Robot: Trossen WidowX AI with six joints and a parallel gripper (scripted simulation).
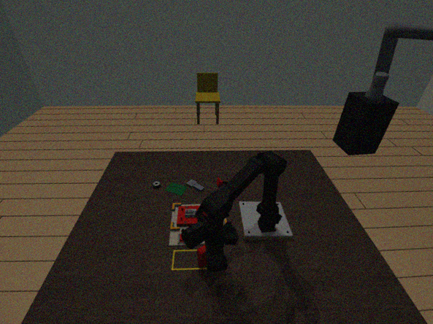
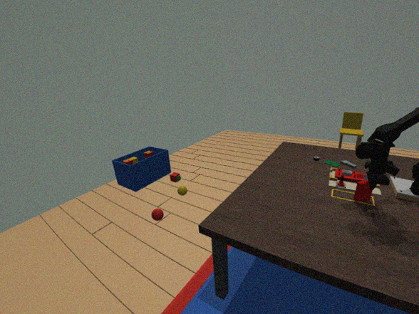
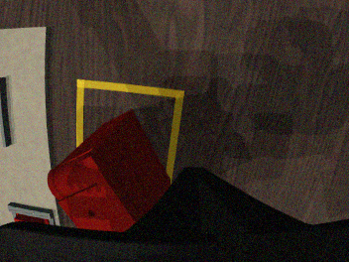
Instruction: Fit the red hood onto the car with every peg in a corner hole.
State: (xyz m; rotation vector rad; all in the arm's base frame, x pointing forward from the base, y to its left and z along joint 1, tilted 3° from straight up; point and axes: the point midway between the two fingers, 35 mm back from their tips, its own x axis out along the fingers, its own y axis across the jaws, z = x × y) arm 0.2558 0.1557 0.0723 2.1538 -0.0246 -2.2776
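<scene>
My gripper tip is 2 cm short of the red hood, 3 cm to the left of it and 3 cm above it. From my gripper tip the other things lie so: grey piece: 4 cm ahead, 48 cm to the right, 7 cm below; then green plate: 14 cm ahead, 47 cm to the right, 8 cm below; then grey jig plate: 4 cm ahead, 24 cm to the right, 7 cm below.
</scene>
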